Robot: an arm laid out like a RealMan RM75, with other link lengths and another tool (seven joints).
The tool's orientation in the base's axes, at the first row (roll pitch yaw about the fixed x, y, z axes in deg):
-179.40, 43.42, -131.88
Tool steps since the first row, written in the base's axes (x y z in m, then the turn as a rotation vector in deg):
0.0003, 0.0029, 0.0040, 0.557, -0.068, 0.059
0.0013, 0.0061, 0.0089, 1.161, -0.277, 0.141
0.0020, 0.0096, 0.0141, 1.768, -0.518, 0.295
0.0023, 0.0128, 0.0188, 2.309, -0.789, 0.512
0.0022, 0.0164, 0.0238, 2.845, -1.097, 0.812
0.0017, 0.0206, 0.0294, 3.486, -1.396, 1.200
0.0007, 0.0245, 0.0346, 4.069, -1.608, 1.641
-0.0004, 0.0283, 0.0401, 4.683, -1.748, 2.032
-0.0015, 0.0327, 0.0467, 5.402, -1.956, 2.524
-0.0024, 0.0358, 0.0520, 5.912, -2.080, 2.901
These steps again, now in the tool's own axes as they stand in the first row. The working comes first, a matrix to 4 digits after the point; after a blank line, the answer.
The tool's axes in the first row as the columns of a matrix, in the base's axes (used below as rounded here):
-0.4849, -0.7397, 0.4666
-0.5408, 0.6729, 0.5047
-0.6873, -0.0076, -0.7263

-0.0045, 0.0017, -0.0013, -0.274, -0.458, 0.183
-0.0100, 0.0031, -0.0028, -0.510, -1.046, 0.300
-0.0159, 0.0049, -0.0045, -0.780, -1.659, 0.349
-0.0210, 0.0068, -0.0061, -1.045, -2.243, 0.307
-0.0263, 0.0092, -0.0080, -1.344, -2.849, 0.184
-0.0322, 0.0124, -0.0102, -1.760, -3.527, 0.050
-0.0374, 0.0157, -0.0124, -2.231, -4.104, -0.105
-0.0427, 0.0190, -0.0150, -2.722, -4.656, -0.173
-0.0491, 0.0228, -0.0181, -3.296, -5.331, -0.300
-0.0539, 0.0255, -0.0208, -3.736, -5.795, -0.398

